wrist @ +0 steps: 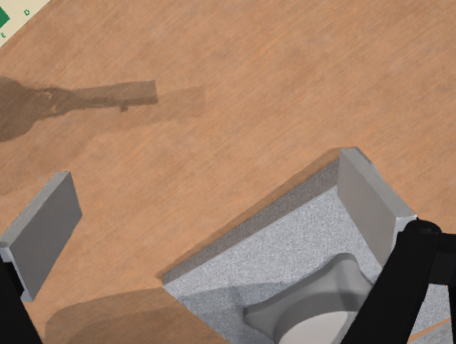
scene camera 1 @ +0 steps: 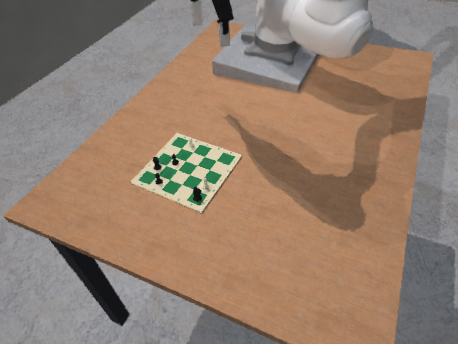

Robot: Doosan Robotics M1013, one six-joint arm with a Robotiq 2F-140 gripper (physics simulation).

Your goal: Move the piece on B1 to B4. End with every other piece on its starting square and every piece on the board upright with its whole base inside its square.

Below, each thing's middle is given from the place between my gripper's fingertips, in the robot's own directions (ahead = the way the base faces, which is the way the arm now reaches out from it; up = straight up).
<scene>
The chessboard (scene camera 1: 205, 160) lies 290 mm ahead of my hand, 40 mm to the left of it and 230 mm below it.
</scene>
